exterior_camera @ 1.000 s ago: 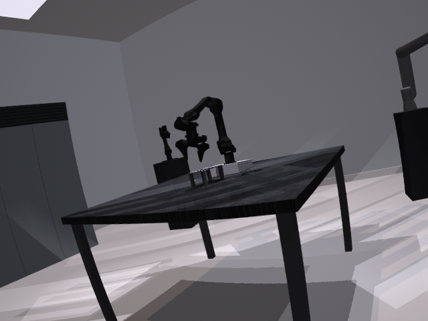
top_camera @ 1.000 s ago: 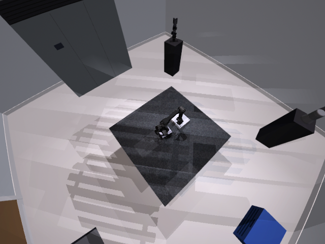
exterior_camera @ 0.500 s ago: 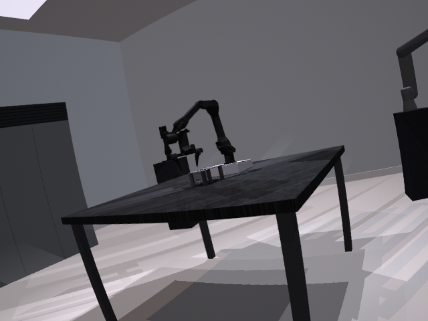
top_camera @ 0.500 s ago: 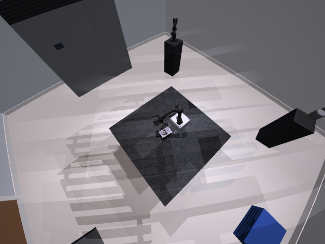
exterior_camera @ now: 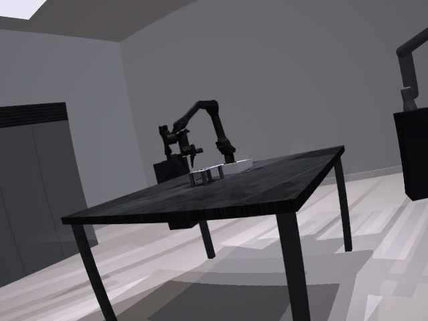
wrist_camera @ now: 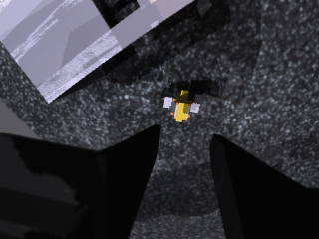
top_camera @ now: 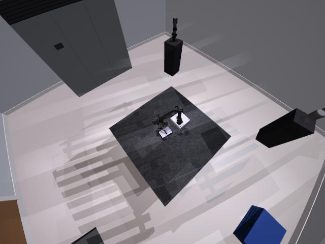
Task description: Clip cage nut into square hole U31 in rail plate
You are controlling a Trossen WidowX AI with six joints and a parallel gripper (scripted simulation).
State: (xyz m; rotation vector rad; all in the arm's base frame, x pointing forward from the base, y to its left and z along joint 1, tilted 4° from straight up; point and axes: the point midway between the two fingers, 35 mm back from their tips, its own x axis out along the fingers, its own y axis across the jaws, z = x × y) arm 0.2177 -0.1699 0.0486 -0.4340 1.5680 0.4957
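The yellow cage nut is 70 mm below my gripper tip.
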